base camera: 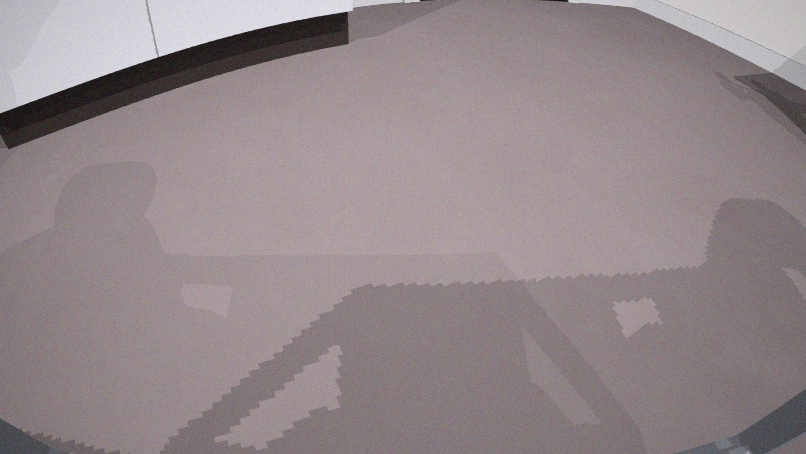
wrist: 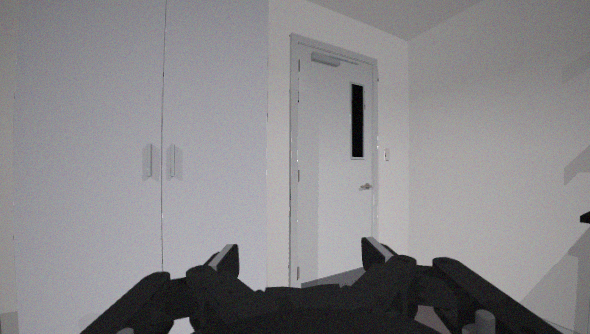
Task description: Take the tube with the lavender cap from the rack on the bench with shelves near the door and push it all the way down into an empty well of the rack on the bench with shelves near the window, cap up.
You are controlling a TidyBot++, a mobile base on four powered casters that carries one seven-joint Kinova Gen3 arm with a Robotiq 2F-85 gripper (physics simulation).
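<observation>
My gripper is open in the wrist view, with its two fingers wide apart and no object between them. It points level across the room toward a cabinet and a door. The tube with the lavender cap, both racks and both benches with shelves do not show clearly in either view.
A tall white cabinet with two handles stands at the left, on a dark plinth. Right of it is a closed door with a narrow dark window. A dark edge of something unclear shows at the far right. Shadows lie on the floor.
</observation>
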